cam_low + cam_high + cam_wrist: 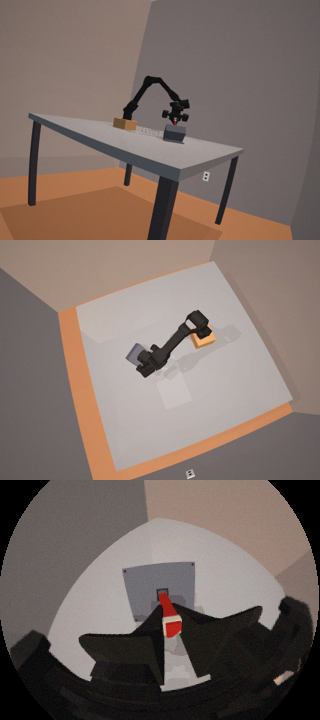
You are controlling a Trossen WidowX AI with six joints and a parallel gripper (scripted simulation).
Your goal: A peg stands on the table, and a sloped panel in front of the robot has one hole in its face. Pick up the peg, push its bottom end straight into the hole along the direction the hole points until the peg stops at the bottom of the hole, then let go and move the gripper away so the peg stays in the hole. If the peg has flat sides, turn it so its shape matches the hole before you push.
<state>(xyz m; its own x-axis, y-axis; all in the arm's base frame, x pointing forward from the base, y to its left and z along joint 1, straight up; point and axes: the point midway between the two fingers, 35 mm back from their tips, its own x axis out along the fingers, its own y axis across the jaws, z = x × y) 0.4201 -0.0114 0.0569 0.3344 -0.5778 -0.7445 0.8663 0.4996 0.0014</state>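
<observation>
The sloped panel is 60 mm below my gripper tip, 50 mm to the right of it and 30 mm ahead of it. Round my gripper tip: red peg 10 mm to the left, 10 mm above.
</observation>
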